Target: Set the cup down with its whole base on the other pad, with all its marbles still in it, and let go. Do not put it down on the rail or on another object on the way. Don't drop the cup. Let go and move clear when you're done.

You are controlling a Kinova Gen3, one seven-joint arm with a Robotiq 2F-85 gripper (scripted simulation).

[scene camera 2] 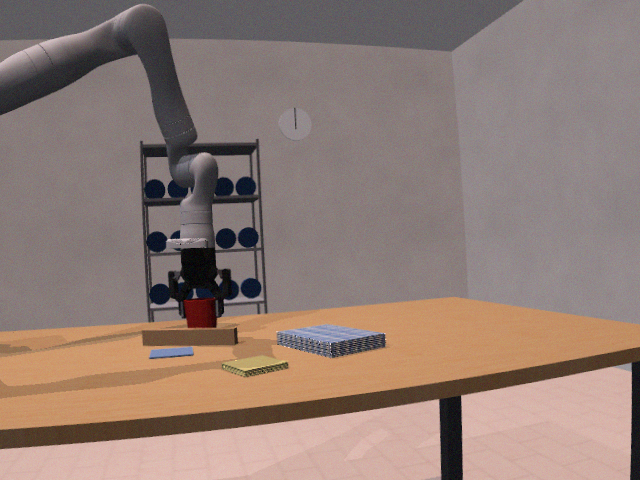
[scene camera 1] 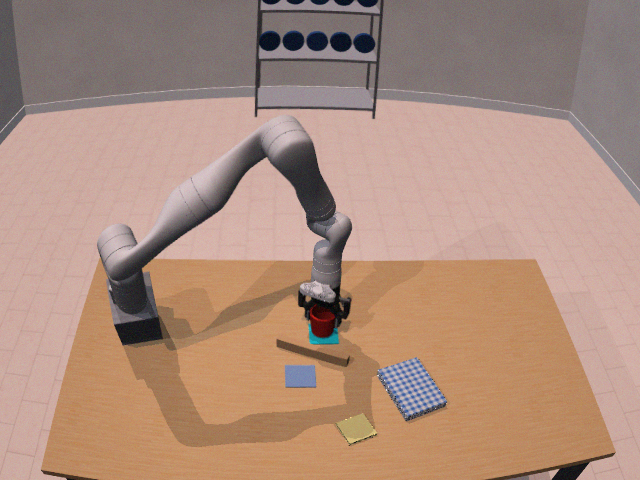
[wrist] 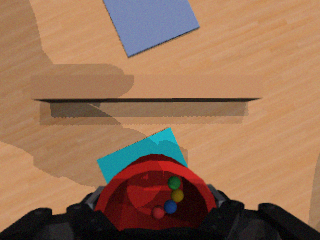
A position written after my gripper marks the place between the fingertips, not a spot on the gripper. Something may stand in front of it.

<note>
I see my gripper (scene camera 2: 201, 317), a red cup (scene camera 2: 200, 314) and a wooden rail (scene camera 2: 172, 336).
The red cup is seen too in the wrist view (wrist: 129, 203). My gripper shows as well in the wrist view (wrist: 155, 197). The wooden rail is seen too in scene camera 1 (scene camera 1: 284, 342).
</note>
